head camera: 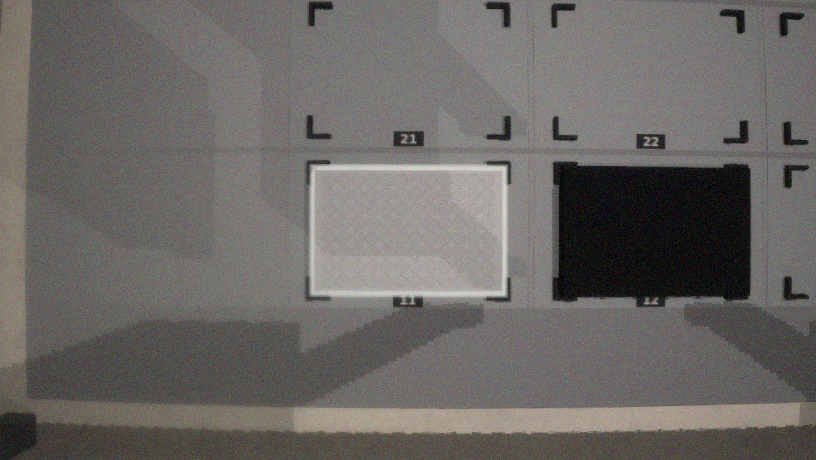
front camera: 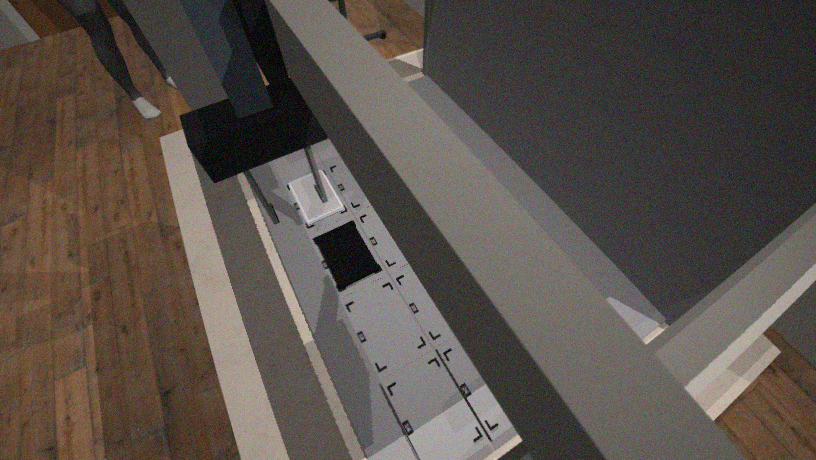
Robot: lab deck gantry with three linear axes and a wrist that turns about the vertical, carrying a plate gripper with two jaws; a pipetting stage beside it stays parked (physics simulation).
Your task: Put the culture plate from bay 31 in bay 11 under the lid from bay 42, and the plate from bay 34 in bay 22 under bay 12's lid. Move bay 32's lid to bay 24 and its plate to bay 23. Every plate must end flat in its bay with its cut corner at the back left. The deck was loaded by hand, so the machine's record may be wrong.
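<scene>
My gripper (front camera: 298, 204) is there for me to see. I can also see a black lid (head camera: 624, 231), along with a bay 22 (head camera: 693, 78), and the front camera view gives me that same bay 22 (front camera: 386, 248) too.
</scene>
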